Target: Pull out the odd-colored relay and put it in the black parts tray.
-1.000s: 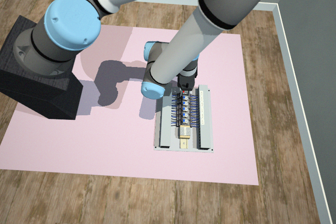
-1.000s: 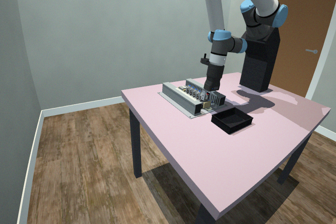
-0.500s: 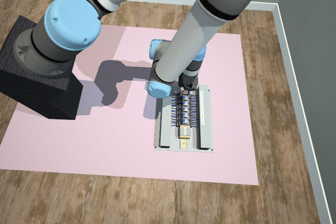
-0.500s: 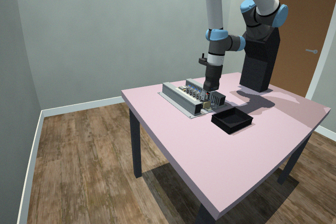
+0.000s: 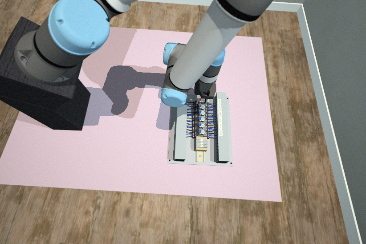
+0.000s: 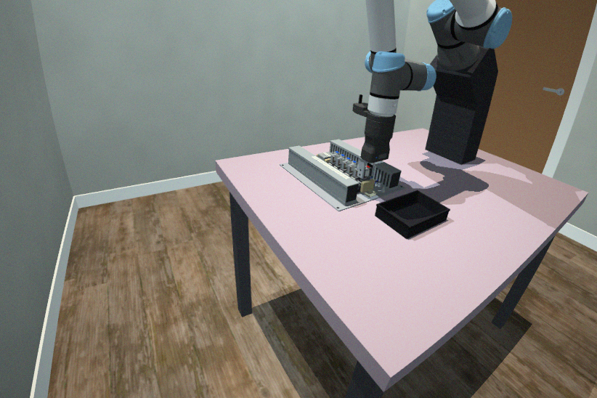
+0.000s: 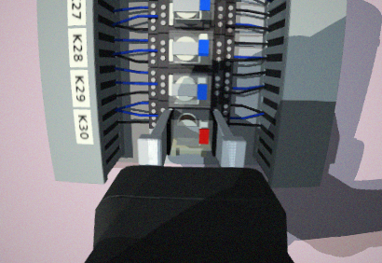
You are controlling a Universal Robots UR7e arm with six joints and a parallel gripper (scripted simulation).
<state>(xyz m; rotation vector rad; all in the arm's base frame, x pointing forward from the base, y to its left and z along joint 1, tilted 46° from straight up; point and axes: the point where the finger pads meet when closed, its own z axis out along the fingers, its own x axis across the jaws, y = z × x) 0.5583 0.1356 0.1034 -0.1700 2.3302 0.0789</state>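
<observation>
The black parts tray lies 170 mm to the left of my hand, 50 mm below it and 50 mm behind it. Round my hand: red-button relay (10 mm below); grey relay panel (100 mm to the right, 30 mm below, 20 mm ahead).
</observation>
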